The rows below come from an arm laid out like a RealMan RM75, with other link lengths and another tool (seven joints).
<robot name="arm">
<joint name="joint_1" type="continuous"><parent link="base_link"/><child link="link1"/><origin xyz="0 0 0.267"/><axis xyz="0 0 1"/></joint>
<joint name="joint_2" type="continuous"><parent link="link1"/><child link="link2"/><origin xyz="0 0 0"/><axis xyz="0 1 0"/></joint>
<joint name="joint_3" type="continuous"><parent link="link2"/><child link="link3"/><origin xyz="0 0 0.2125"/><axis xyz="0 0 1"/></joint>
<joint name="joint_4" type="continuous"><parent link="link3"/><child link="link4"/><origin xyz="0 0 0"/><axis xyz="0 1 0"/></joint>
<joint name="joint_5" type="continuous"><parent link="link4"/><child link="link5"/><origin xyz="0 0 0.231"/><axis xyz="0 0 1"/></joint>
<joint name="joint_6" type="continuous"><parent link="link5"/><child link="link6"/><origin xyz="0 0 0"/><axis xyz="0 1 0"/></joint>
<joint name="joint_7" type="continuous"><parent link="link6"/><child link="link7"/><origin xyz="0 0 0.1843"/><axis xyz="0 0 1"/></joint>
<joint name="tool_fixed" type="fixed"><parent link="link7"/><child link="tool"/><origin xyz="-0.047 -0.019 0.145" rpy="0 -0.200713 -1.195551"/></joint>
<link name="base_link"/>
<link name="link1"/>
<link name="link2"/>
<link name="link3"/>
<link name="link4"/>
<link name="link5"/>
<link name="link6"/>
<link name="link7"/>
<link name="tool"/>
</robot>
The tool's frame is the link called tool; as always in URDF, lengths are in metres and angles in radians. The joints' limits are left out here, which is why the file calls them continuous.
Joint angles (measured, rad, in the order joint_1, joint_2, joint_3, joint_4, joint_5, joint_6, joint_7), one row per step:
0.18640, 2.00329, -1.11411, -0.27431, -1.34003, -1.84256, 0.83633
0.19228, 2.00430, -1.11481, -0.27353, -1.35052, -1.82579, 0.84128
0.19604, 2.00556, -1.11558, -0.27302, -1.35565, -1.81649, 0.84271
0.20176, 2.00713, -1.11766, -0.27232, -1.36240, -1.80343, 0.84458
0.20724, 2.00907, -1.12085, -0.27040, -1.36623, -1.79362, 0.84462
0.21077, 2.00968, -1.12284, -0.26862, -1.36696, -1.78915, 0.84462
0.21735, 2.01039, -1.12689, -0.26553, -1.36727, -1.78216, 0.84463
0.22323, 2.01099, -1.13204, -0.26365, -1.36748, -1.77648, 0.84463
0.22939, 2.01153, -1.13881, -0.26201, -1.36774, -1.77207, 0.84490
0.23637, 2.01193, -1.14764, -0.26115, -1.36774, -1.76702, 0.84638
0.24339, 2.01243, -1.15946, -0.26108, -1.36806, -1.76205, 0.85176
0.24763, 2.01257, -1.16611, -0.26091, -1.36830, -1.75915, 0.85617
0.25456, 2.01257, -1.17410, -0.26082, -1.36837, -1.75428, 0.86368
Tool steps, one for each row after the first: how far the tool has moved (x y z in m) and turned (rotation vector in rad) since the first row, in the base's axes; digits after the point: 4 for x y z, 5 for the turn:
0.0020, 0.0017, -0.0058, -0.01163, -0.01343, -0.00545
0.0027, 0.0027, -0.0090, -0.01699, -0.02056, -0.00726
0.0036, 0.0039, -0.0136, -0.02476, -0.03092, -0.00893
0.0037, 0.0047, -0.0174, -0.03077, -0.03789, -0.00891
0.0036, 0.0052, -0.0191, -0.03345, -0.04073, -0.00865
0.0031, 0.0061, -0.0217, -0.03783, -0.04518, -0.00726
0.0024, 0.0066, -0.0242, -0.04263, -0.04944, -0.00427
0.0012, 0.0064, -0.0268, -0.04908, -0.05322, 0.00063
-0.0002, 0.0062, -0.0299, -0.05736, -0.05782, 0.00667
-0.0018, 0.0053, -0.0336, -0.07077, -0.06192, 0.01252
-0.0027, 0.0049, -0.0358, -0.07929, -0.06398, 0.01509
-0.0038, 0.0051, -0.0385, -0.09045, -0.06690, 0.01776

